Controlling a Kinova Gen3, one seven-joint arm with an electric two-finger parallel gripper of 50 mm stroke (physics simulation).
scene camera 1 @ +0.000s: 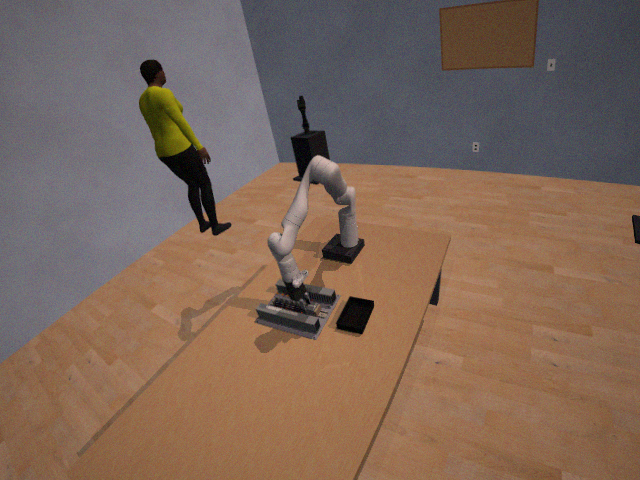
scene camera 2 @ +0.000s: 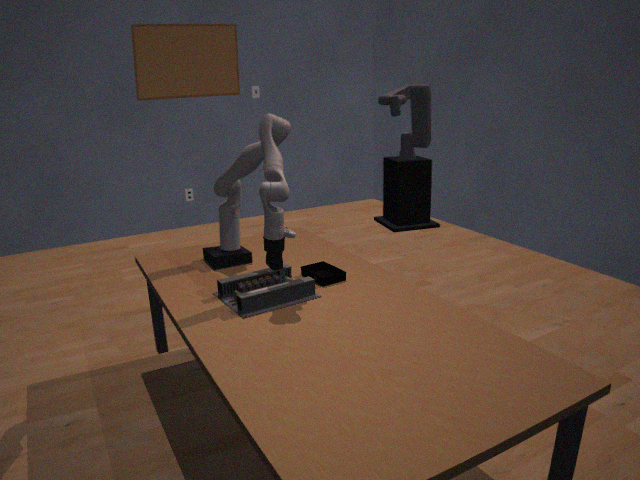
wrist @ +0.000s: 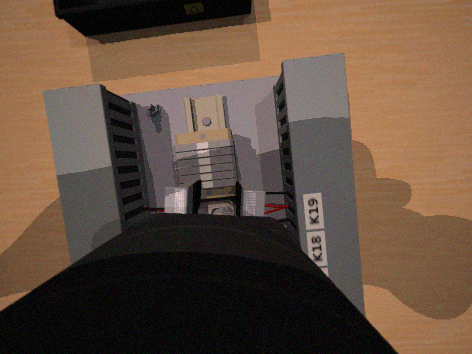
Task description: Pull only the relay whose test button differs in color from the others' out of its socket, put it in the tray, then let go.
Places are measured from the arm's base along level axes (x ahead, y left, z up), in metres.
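Pixels of known places: gripper, fingertip midpoint: [scene camera 1: 306, 306] [scene camera 2: 280, 281] [wrist: 218, 194]; arm's base, origin of the base link: [scene camera 1: 349, 242] [scene camera 2: 230, 248].
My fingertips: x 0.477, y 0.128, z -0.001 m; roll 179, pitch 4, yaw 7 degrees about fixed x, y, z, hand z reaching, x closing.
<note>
For each thing: its top centre in the pictures, then the offset to it from my fingertips.
- relay, middle of its top: [wrist: 212, 224] dx +0.002, dy -0.017, dz +0.028 m
- black tray, middle of its top: [scene camera 2: 323, 269] [scene camera 1: 355, 311] dx -0.095, dy +0.196, dz -0.011 m
My gripper [scene camera 1: 307, 303] [scene camera 2: 280, 272] [wrist: 218, 194] points down into the relay row between two grey ducts. Its fingers are shut on a relay [wrist: 221, 208] at the row's tray-side end, near the K19 label. The top of this relay shows between the pads in the wrist view; the gripper body hides the rest of it. The other relays [scene camera 2: 256, 282] stand in a row in scene camera 2, too small to tell their test buttons' colors apart. The black tray [scene camera 1: 349, 328] [scene camera 2: 334, 279] [wrist: 150, 23] stands on the table beside the panel, apart from the gripper.
The grey slotted ducts [scene camera 1: 289, 318] [scene camera 2: 276, 297] [wrist: 320, 145] rise along both sides of the relay row. Grey terminal blocks [wrist: 205, 162] sit on the rail between the held relay and the tray. Red and black wires [wrist: 276, 207] run beside the fingers. A person [scene camera 1: 168, 124] is at the left.
</note>
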